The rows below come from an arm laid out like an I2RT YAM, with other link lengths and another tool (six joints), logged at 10 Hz.
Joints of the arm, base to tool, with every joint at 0 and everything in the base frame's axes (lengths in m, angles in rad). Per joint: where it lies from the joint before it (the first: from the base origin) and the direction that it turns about. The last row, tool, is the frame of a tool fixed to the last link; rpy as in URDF.
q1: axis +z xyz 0 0 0.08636
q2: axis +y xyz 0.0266 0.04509 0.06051
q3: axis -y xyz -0.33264 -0.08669 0
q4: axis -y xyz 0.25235 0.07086 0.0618
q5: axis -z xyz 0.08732 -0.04 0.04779
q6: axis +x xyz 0.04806 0 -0.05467
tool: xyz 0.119 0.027 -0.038 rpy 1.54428 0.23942 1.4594
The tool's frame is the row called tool.
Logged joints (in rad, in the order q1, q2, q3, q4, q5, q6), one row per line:
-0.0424 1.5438 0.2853 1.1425 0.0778 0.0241
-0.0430 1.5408 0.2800 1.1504 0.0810 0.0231
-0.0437 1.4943 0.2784 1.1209 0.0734 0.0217
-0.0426 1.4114 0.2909 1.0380 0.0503 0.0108
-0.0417 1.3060 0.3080 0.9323 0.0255 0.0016
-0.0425 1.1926 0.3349 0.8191 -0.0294 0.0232
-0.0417 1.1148 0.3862 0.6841 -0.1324 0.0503
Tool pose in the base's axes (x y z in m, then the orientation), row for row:
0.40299 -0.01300 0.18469 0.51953 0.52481 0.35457 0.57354
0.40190 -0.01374 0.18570 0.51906 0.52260 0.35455 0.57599
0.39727 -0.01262 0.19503 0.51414 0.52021 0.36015 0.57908
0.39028 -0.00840 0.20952 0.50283 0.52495 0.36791 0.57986
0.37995 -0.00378 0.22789 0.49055 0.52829 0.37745 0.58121
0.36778 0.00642 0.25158 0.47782 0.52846 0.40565 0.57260
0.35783 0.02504 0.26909 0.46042 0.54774 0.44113 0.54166
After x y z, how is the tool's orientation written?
As a quaternion, x y z w.
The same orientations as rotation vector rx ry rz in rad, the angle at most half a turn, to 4 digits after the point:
1.2176 1.2300 0.8310
1.2153 1.2236 0.8301
1.2022 1.2164 0.8422
1.1754 1.2271 0.8600
1.1461 1.2342 0.8818
1.1203 1.2391 0.9511
1.0937 1.3011 1.0479

